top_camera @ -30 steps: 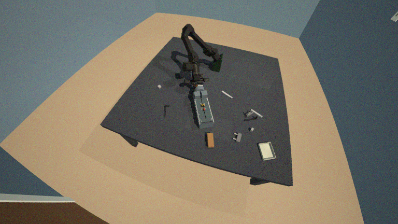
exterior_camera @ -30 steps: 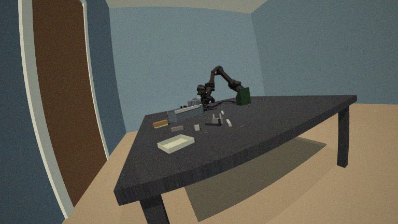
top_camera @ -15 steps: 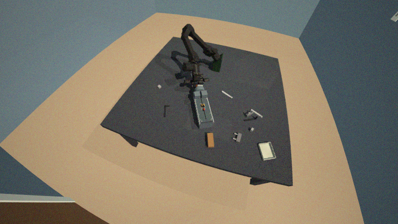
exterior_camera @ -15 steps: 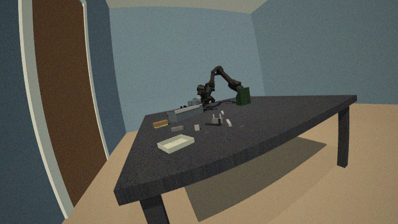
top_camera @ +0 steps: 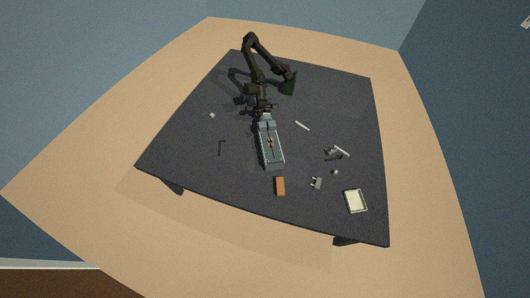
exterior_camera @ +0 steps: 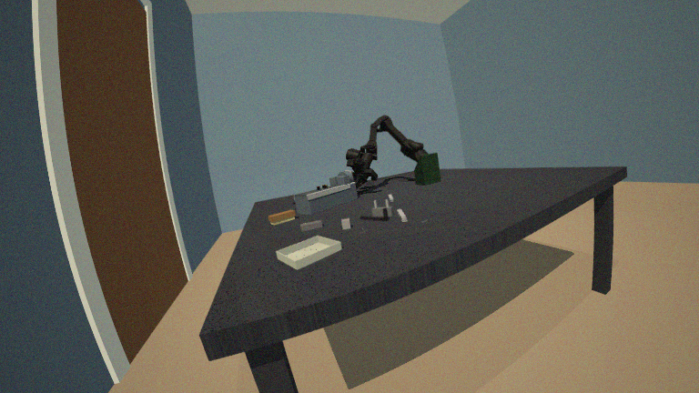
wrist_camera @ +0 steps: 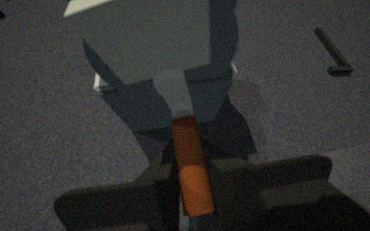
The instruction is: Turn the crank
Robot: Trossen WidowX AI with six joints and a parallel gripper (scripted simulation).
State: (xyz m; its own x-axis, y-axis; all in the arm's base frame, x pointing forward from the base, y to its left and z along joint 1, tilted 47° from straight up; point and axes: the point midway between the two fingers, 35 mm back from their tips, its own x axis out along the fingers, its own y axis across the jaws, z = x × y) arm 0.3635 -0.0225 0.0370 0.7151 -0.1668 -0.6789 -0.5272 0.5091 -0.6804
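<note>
Right now my gripper tip is 40 mm below the crank. Also, from my gripper tip: orange crank handle (30 mm above, 20 mm behind, 10 mm to the right); red pointer (160 mm ahead, 120 mm to the left, 50 mm above); orange block (310 mm ahead, 230 mm to the left, 20 mm below).
</note>
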